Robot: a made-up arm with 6 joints. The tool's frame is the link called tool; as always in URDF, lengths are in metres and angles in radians.
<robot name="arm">
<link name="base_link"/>
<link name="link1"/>
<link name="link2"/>
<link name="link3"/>
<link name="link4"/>
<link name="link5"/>
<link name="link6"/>
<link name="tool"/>
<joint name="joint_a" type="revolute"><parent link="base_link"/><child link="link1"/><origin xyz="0.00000 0.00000 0.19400" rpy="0.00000 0.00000 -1.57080"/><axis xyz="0 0 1"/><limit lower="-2.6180" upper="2.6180" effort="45" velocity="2.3"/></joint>
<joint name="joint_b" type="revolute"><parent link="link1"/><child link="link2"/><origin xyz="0.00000 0.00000 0.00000" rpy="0.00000 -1.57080 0.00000"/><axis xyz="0 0 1"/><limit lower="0.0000" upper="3.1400" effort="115" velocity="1.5"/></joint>
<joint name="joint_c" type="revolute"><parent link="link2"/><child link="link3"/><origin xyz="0.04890 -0.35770 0.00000"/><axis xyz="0 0 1"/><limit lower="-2.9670" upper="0.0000" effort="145" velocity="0.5"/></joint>
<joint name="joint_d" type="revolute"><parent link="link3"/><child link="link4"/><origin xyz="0.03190 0.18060 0.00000" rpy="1.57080 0.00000 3.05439"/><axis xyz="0 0 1"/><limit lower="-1.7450" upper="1.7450" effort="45" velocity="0.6"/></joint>
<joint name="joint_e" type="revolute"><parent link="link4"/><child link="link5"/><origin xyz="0.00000 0.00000 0.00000" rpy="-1.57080 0.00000 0.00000"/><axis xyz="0 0 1"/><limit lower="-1.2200" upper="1.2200" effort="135" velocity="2.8"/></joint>
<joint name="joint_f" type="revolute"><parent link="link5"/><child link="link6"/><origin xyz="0.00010 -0.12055 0.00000" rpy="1.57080 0.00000 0.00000"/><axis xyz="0 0 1"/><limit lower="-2.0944" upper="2.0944" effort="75" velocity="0.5"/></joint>
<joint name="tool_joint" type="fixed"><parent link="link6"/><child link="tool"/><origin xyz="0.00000 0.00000 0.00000"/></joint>
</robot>
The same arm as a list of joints. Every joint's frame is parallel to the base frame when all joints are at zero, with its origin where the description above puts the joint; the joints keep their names.
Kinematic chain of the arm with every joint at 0, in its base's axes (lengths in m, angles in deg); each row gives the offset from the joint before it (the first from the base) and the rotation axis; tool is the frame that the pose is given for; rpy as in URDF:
joint_a: xyz 0 0 0.194 axis +z
joint_b: xyz 0 0 0 axis +y
joint_c: xyz -0.3577 0 0.0489 axis +y
joint_d: xyz 0.1806 0 0.0319 axis 0.9962 0 0.0871
joint_e: xyz 0 0 0 axis +y
joint_f: xyz 0.1201 0 0.0104 axis 0.9962 0 0.0871
tool: xyz 0 0 0 rpy 0 85 0
Joint limits (deg, base to tool): -150..150 0..179.91 -170..0 -99.98..99.98 -69.9..69.9 -120..120

